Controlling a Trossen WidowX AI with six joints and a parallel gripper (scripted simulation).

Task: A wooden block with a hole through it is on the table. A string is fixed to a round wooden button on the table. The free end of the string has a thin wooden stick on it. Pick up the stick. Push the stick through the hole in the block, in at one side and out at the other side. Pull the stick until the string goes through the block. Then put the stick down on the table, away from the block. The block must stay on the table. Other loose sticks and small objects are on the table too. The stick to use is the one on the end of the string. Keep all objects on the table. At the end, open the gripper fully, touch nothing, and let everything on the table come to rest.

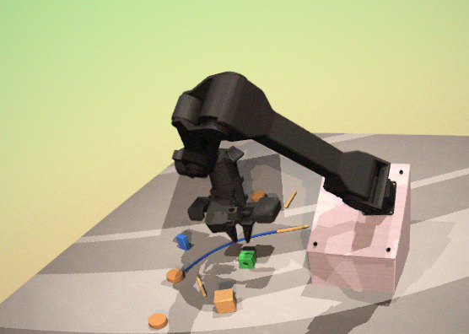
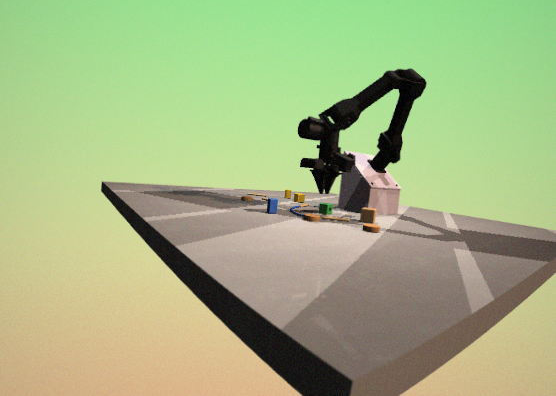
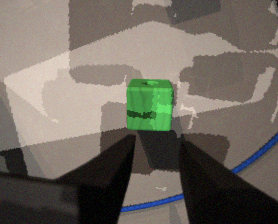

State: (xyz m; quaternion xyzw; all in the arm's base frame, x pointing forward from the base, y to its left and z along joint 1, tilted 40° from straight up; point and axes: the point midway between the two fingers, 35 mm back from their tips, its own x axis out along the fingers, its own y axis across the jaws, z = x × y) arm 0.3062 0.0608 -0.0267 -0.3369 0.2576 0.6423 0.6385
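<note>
Right now the green block is 4 cm below my gripper tip, 1 cm to the left of it and 1 cm behind it. Round my gripper tip: round wooden button: 14 cm ahead, 10 cm to the left, 5 cm below; then thin wooden stick: 13 cm to the right, 6 cm below, 4 cm behind; then tan cube: 15 cm to the left, 4 cm below, 3 cm behind.
</note>
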